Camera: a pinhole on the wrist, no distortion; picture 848 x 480 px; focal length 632.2 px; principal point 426.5 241.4 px. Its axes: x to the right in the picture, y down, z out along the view. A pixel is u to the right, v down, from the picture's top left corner.
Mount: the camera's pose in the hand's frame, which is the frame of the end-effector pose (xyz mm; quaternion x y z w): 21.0 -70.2 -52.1 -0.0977 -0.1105 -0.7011 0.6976
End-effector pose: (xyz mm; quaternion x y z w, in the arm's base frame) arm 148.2 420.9 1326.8 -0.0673 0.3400 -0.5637 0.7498
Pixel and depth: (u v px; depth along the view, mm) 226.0 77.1 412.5
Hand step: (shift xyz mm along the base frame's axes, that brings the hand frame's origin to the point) 305.0 59.2 184.9
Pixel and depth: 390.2 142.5 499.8
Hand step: 317.3 -22.5 294.7
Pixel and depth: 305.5 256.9 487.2
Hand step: 358.6 -74.6 205.1
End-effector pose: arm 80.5 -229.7 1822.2 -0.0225 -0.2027 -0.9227 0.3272
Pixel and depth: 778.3 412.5 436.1
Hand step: -249.3 216.7 361.0
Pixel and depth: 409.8 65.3 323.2
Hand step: 55.2 119.9 230.5
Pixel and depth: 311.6 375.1 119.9
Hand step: -48.9 5.8 54.5
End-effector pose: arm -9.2 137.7 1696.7 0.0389 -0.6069 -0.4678 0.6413
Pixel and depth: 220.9 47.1 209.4
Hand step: -64.5 127.3 33.3
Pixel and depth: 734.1 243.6 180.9
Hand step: -178.8 7.5 -11.4
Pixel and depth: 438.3 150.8 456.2
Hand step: -274.8 264.1 95.3
